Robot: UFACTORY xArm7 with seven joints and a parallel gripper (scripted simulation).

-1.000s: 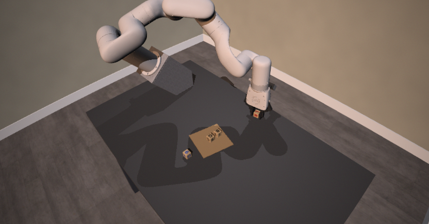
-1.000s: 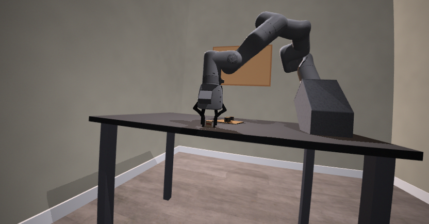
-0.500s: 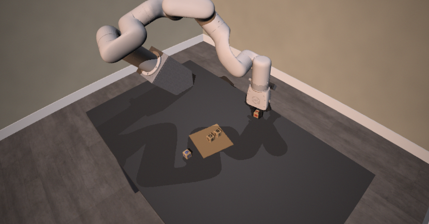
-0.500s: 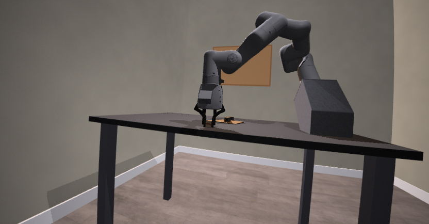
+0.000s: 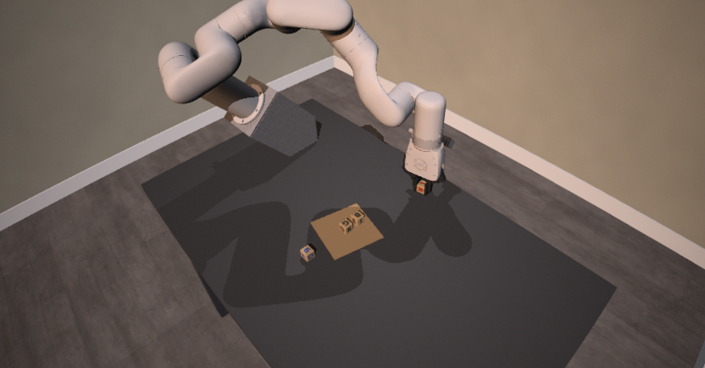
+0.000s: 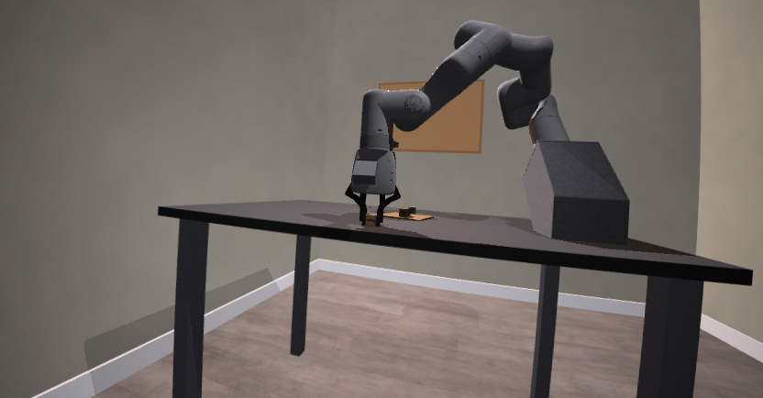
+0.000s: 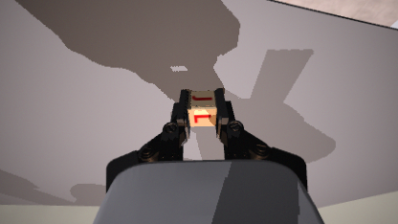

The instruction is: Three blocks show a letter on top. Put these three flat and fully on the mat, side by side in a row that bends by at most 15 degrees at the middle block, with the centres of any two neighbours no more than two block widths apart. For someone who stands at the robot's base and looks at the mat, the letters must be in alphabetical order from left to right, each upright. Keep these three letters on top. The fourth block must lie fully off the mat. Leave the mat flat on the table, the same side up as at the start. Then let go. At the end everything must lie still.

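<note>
My gripper is now 4 cm past the tan mat, 25 cm to the left of it and 2 cm above it.
</note>
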